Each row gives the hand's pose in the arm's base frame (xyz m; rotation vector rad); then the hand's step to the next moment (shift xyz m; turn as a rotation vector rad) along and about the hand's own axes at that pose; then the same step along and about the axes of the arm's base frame.
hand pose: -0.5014 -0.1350 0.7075 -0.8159 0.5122 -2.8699
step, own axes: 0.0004 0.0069 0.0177 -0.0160 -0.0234 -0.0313
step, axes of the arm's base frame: 0.0091 -0.0117 0.0119 -0.0034 0.0341 -0.0246
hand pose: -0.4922 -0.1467 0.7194 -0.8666 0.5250 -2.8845
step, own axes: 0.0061 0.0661 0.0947 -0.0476 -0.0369 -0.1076
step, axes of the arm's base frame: 0.0457 -0.0914 0.0541 -0.0186 0.0752 -0.0959
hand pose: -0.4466 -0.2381 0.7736 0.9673 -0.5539 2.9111
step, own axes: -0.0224 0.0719 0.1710 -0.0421 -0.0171 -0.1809
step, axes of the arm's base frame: 0.1069 -0.1234 0.0909 -0.0678 0.0811 -0.1537
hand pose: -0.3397 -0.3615 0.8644 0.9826 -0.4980 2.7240
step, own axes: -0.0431 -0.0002 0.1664 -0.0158 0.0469 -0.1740
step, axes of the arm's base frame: 0.1292 -0.0660 0.0922 -0.1029 0.0214 -0.1472
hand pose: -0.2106 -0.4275 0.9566 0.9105 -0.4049 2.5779
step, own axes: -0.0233 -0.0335 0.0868 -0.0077 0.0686 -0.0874
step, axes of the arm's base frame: 0.0782 -0.0095 0.0547 -0.0715 -0.0292 -0.0802
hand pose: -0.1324 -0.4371 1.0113 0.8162 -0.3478 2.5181
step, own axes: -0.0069 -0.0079 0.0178 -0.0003 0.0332 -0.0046
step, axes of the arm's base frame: 0.0176 -0.0023 0.0107 -0.0188 -0.0269 -0.0069
